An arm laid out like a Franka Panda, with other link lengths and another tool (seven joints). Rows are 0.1 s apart.
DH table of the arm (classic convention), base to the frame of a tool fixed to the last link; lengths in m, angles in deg. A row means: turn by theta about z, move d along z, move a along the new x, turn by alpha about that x. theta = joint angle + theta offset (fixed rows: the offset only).
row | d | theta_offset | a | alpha
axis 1 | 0.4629 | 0 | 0 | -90
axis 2 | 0 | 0 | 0 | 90
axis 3 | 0.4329 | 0 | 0.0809 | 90
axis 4 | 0 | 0 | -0.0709 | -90
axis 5 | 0.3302 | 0 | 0 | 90
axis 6 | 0 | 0 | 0.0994 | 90
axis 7 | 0.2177 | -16.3 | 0.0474 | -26.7
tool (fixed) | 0.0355 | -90 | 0 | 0
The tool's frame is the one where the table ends.
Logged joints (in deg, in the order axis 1, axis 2, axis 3, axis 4, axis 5, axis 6, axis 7), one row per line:
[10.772, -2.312, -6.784, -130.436, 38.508, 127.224, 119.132]
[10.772, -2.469, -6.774, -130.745, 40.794, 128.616, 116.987]
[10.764, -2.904, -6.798, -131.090, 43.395, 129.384, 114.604]
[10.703, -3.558, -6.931, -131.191, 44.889, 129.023, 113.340]
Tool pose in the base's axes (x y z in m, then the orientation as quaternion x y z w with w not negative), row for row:
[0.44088, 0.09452, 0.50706, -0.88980, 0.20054, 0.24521, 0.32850]
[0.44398, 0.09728, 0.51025, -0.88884, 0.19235, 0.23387, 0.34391]
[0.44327, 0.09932, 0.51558, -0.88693, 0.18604, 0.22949, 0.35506]
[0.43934, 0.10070, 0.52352, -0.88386, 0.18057, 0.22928, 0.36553]
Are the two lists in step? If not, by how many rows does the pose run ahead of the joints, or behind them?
The pose runs 1 row ahead of the joints: the pose in row i belongs to the joints in row i + 1.
